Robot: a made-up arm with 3 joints.
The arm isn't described. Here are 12 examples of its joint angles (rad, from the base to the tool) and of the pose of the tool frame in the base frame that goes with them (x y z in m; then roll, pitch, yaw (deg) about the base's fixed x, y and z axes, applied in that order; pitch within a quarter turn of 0, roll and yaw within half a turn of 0).
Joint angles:
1: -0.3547 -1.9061 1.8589
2: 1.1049 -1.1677 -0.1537
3: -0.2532 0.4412 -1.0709
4: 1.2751 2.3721 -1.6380
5: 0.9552 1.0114 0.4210
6: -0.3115 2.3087 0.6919
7: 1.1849 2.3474 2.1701
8: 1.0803 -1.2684 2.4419
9: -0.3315 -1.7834 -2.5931
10: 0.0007 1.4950 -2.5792
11: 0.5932 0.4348 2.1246
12: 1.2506 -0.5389 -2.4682
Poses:
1: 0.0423 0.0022 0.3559 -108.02 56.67 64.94
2: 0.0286 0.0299 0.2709 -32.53 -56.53 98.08
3: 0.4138 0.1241 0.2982 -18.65 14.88 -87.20
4: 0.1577 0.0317 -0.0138 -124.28 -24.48 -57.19
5: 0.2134 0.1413 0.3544 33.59 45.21 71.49
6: 0.2460 -0.0169 0.2472 151.24 57.39 75.52
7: 0.3221 -0.0931 0.2132 120.22 -8.94 97.69
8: 0.2617 -0.0028 0.4699 -23.41 65.41 -144.79
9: 0.0852 0.2181 0.4983 94.02 19.82 -99.93
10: 0.2675 -0.0672 0.0173 -69.19 -58.36 -141.17
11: 0.3440 -0.0502 0.3166 17.56 -15.64 144.55
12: 0.2279 0.2569 0.4792 25.47 14.19 -55.62
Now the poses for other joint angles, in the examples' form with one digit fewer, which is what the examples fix.
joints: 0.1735 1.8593 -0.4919
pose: 0.326 0.142 0.149 -102.2 51.8 -130.1
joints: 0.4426 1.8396 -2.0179
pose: 0.249 0.041 -0.022 -97.9 -34.3 -100.1
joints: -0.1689 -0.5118 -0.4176
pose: 0.194 0.238 0.353 1.7 -27.4 -23.7
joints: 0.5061 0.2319 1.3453
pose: 0.211 -0.022 0.362 12.5 -0.1 101.5
